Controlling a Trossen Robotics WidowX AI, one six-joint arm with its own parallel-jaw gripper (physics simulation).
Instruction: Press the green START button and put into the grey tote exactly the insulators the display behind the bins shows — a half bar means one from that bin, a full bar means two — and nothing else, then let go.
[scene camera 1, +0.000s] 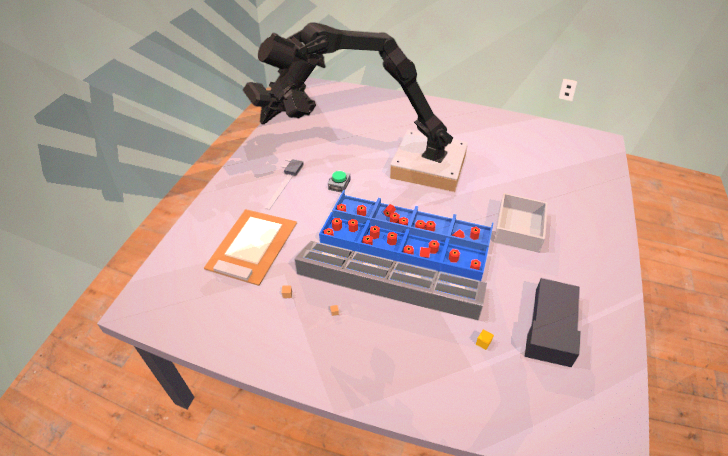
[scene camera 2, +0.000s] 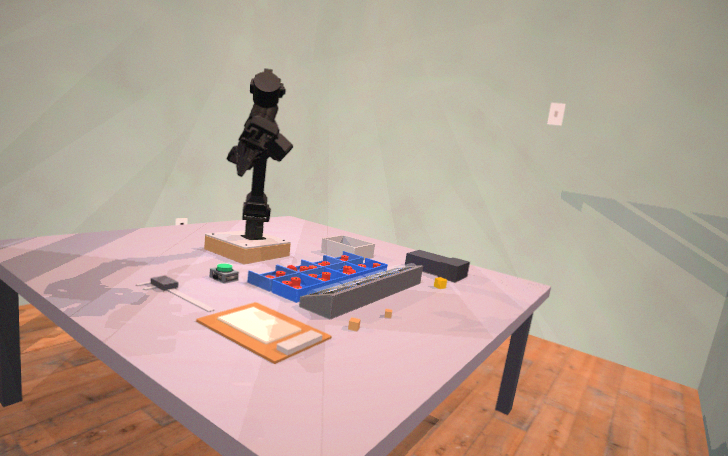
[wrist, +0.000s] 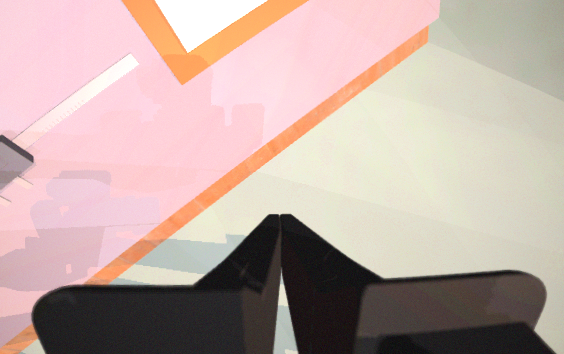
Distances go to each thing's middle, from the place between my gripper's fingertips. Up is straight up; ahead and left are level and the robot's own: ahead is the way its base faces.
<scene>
Right now the grey tool (wrist: 23, 160) is 30 cm below my hand, 12 cm behind it and 8 cm to the right of it. Also, from my hand: dark box (scene camera 1: 553, 337): 79 cm to the left, 28 cm below, 1 cm ahead; then grey tote (scene camera 1: 521, 223): 63 cm to the left, 28 cm below, 27 cm behind.
</scene>
